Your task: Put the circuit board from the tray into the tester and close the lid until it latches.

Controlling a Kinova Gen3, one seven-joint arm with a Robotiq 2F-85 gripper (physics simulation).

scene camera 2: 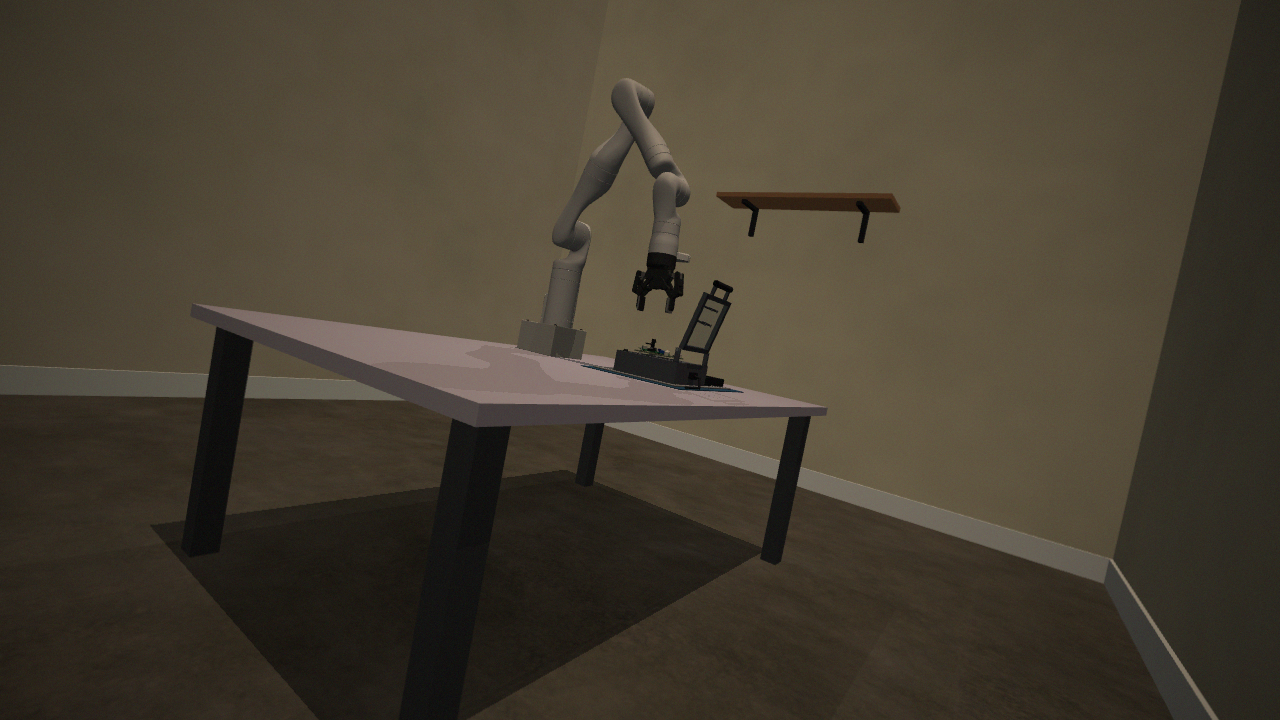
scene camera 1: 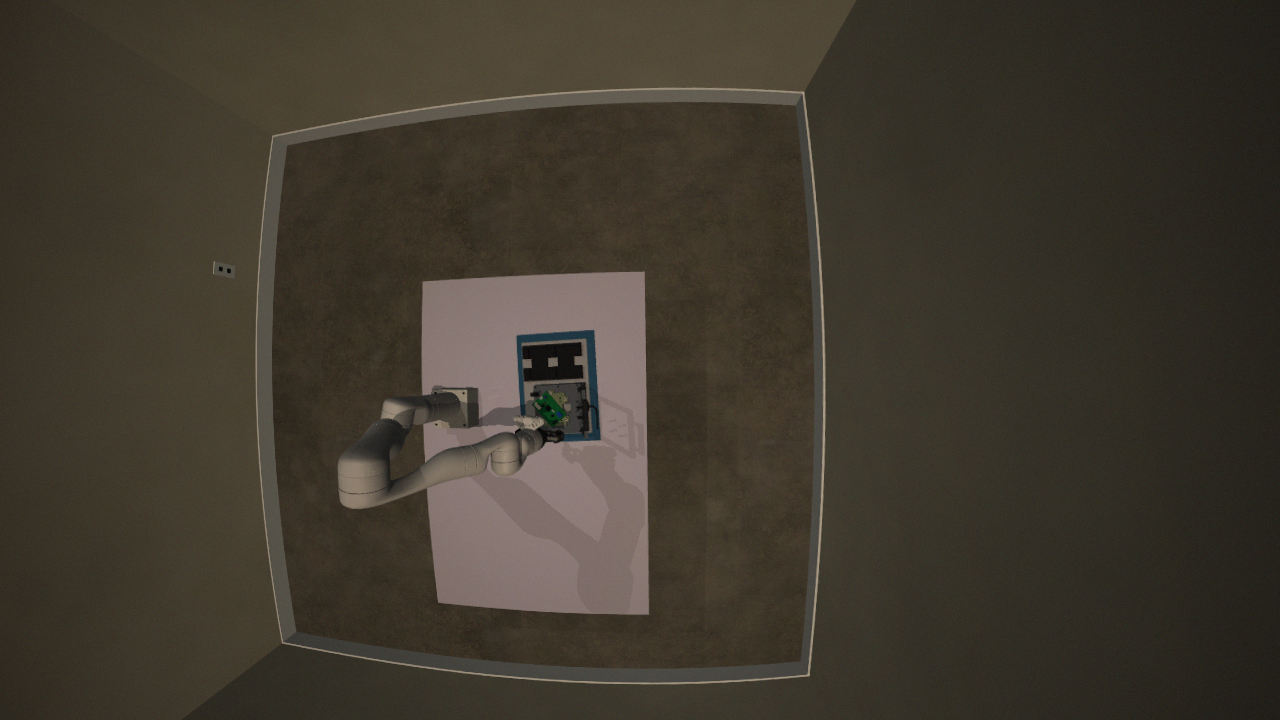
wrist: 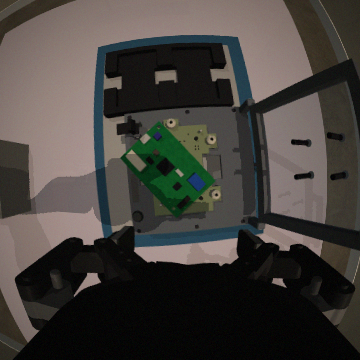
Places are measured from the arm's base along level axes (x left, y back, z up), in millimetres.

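Pixels of known places: gripper, fingertip midpoint: (scene camera 2: 653,311) (scene camera 1: 546,431) (wrist: 185,240); arm's base, origin of the base link: (scene camera 2: 557,326) (scene camera 1: 449,404).
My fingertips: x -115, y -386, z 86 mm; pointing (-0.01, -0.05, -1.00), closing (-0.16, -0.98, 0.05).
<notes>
Ahead of a thing's pixels: the offset from my fingertips to its top centre. "spot": to the spot under its first point. Level surfaces: height alone.
The green circuit board @(dx +62, dy +10, dz -92 mm) (scene camera 1: 549,408) (wrist: 175,150) lies rotated at a slant on the pale green bed of the grey tester @(spot: dx -29, dy +3, dz -135 mm) (scene camera 2: 637,362) (wrist: 234,200), with several white round posts of the bed showing beside it. The board is out of line with the bed; whether it lies flat is unclear. The tester's lid (scene camera 2: 718,327) (wrist: 300,88) stands open, leaning outward on the right side in the wrist view. The black tray @(spot: dx +233, dy +43, dz -156 mm) (scene camera 1: 539,362) (wrist: 135,75) beside the tester is empty. My gripper (scene camera 2: 655,308) (wrist: 185,240) is open and empty, above the tester's near edge and apart from the board.
A blue-edged mat @(dz -172 mm) (scene camera 1: 591,358) (wrist: 100,125) lies under tray and tester. A small black part @(spot: dx +114, dy +49, dz -68 mm) (wrist: 127,128) sits on the tester's left edge in the wrist view. The robot's base block (scene camera 1: 465,407) (scene camera 2: 537,338) stands beside the mat. A wall shelf (scene camera 2: 805,201) hangs behind.
</notes>
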